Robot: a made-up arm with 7 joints.
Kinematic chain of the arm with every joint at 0, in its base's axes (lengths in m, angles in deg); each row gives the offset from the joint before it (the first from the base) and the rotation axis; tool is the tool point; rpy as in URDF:
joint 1: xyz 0 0 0.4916 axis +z
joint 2: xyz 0 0 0 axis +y
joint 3: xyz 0 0 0.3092 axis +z
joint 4: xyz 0.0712 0 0 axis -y
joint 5: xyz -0.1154 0 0.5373 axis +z
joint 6: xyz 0 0 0 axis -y
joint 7: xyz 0.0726 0 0 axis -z
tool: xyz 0 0 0 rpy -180 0 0
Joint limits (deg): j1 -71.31..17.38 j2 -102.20..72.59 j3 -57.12..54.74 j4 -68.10..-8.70 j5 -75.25..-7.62 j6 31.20..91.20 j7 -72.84..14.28
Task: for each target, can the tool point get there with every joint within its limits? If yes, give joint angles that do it. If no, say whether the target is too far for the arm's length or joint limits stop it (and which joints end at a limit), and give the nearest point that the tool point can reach.
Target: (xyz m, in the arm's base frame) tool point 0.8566 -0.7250 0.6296
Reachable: no: too far | nearest point 0.7108 -0.6016 0.6061 | short by 0.192 m
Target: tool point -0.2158 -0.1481 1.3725
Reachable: yes | joints -38.95 -18.53 -43.61 -34.11 -65.93 55.63 -13.21
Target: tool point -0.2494 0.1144 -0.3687
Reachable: no: joint limits stop it (at a limit: joint 2, joint 3, joint 4, joint 5, joint 6) | nearest point -0.7931 0.3638 0.2854 | short by 0.886 m
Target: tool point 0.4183 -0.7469 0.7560
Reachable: yes | joints -44.14 42.25 -27.72 -52.31 -31.80 63.78 -7.23
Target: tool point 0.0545 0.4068 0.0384
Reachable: no: joint limits stop it (at a limit: joint 1, joint 2, joint 4, joint 5, joint 6) | nearest point 0.5484 0.5447 0.2208 | short by 0.544 m
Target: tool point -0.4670 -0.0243 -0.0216
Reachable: no: joint limits stop it (at a limit: joint 2, joint 3, joint 4, joint 5, joint 6) | nearest point -0.8713 -0.0453 0.2854 | short by 0.508 m
